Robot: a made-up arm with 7 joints.
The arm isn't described. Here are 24 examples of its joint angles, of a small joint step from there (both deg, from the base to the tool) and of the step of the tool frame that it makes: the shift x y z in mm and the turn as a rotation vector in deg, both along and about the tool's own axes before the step.
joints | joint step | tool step
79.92 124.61 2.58 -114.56 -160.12 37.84 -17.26 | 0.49 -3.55 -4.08 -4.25 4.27 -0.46 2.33 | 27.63 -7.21 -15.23 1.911 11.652 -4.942
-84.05 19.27 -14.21 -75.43 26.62 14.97 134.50 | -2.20 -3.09 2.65 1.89 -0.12 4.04 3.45 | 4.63 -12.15 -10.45 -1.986 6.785 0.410
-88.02 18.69 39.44 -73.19 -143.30 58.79 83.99 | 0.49 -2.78 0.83 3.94 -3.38 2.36 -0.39 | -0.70 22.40 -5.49 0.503 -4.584 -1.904
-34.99 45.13 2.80 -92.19 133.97 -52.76 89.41 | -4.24 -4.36 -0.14 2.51 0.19 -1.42 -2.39 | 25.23 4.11 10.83 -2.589 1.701 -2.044
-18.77 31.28 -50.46 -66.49 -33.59 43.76 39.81 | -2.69 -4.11 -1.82 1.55 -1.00 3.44 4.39 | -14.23 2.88 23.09 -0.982 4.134 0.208
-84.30 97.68 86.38 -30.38 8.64 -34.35 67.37 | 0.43 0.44 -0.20 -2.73 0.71 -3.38 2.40 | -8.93 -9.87 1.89 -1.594 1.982 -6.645
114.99 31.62 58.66 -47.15 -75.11 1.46 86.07 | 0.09 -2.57 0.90 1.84 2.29 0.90 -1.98 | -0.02 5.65 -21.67 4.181 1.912 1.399
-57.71 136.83 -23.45 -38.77 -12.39 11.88 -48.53 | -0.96 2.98 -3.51 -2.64 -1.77 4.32 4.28 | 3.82 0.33 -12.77 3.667 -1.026 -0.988
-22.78 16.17 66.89 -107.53 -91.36 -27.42 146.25 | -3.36 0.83 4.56 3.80 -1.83 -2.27 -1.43 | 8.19 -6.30 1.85 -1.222 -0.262 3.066
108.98 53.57 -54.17 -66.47 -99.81 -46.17 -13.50 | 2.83 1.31 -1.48 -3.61 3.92 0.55 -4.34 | 5.29 2.05 18.26 -1.598 -2.167 4.736
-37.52 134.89 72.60 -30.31 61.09 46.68 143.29 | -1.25 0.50 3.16 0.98 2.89 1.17 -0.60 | -4.30 4.89 -3.49 2.666 5.281 1.537
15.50 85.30 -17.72 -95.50 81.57 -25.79 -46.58 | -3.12 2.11 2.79 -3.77 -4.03 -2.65 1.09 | 12.93 -11.85 33.58 -10.554 -3.497 1.926
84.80 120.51 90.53 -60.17 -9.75 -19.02 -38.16 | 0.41 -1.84 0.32 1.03 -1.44 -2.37 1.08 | -7.04 9.99 -6.08 -0.258 -0.223 -1.112
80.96 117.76 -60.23 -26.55 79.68 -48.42 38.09 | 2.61 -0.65 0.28 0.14 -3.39 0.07 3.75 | -4.37 -3.47 -6.40 3.839 0.341 -2.791
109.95 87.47 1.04 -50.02 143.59 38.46 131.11 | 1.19 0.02 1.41 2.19 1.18 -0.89 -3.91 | -5.65 6.16 0.51 1.967 -2.350 -2.202
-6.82 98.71 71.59 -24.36 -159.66 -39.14 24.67 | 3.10 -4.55 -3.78 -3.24 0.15 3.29 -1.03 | -12.20 -6.35 27.55 1.115 -7.318 0.572
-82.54 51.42 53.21 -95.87 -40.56 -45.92 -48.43 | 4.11 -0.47 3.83 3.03 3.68 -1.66 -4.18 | -0.27 22.89 -11.63 1.739 -2.346 -2.857
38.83 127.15 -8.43 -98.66 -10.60 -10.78 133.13 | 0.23 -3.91 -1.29 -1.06 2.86 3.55 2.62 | 12.68 -7.50 -20.77 -1.597 9.542 -0.590
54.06 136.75 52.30 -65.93 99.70 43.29 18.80 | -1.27 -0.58 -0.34 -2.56 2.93 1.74 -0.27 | -3.25 -0.50 -2.51 2.524 0.284 -2.883
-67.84 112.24 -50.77 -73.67 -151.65 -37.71 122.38 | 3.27 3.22 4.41 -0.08 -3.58 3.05 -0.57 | 5.71 6.59 -21.22 3.266 -2.785 4.998
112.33 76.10 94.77 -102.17 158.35 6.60 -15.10 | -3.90 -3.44 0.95 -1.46 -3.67 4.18 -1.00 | -1.87 17.64 2.38 -0.209 -4.501 -2.172
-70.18 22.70 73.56 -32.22 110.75 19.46 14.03 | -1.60 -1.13 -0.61 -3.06 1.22 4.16 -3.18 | 5.47 -8.81 -13.49 7.100 -2.102 0.005
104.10 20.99 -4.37 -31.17 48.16 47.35 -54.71 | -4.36 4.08 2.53 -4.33 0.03 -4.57 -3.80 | 32.05 40.67 31.94 -9.893 -4.353 10.874
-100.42 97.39 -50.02 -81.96 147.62 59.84 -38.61 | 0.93 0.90 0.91 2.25 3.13 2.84 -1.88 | -0.20 8.36 -4.82 -0.846 0.528 -1.510
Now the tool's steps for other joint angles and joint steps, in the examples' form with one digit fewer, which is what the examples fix.
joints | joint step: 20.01 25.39 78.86 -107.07 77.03 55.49 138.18 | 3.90 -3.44 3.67 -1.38 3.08 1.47 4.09
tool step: -3.7 32.6 0.8 -1.40 5.63 -3.04
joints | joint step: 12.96 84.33 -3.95 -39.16 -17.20 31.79 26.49 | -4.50 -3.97 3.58 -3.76 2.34 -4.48 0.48
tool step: -17.3 4.8 16.6 -7.41 10.42 -8.15
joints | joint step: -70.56 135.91 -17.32 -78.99 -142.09 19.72 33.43 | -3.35 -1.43 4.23 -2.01 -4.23 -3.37 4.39
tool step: -3.6 -4.1 -11.7 3.83 1.31 -2.71
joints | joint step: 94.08 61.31 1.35 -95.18 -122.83 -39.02 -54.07 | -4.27 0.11 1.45 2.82 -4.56 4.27 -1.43
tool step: -23.1 -10.3 -4.1 1.28 -5.28 -8.46
